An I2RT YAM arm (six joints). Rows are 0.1 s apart.
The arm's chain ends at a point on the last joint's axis. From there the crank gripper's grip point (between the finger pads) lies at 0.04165 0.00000 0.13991 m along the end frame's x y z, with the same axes.
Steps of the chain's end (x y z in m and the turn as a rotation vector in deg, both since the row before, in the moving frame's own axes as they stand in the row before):
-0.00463, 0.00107, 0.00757, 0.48, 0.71, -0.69
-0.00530, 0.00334, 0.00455, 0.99, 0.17, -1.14
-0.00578, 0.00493, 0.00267, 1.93, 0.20, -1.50
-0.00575, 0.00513, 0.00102, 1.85, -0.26, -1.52
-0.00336, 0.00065, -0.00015, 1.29, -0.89, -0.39
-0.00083, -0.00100, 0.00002, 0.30, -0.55, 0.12
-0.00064, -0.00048, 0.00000, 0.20, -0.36, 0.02
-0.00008, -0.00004, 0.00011, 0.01, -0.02, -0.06
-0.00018, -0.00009, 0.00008, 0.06, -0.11, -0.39
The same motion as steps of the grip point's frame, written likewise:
-0.00291, -0.00061, 0.00704, 0.48, 0.71, -0.69
-0.00492, 0.00009, 0.00440, 0.99, 0.17, -1.14
-0.00537, -0.00088, 0.00243, 1.93, 0.20, -1.50
-0.00646, -0.00049, 0.00112, 1.85, -0.26, -1.52
-0.00555, -0.00278, 0.00044, 1.29, -0.89, -0.39
-0.00217, -0.00165, 0.00041, 0.30, -0.55, 0.12
-0.00152, -0.00095, 0.00026, 0.20, -0.36, 0.02
-0.00013, -0.00011, 0.00012, 0.01, -0.02, -0.06
-0.00045, -0.00052, 0.00016, 0.06, -0.11, -0.39

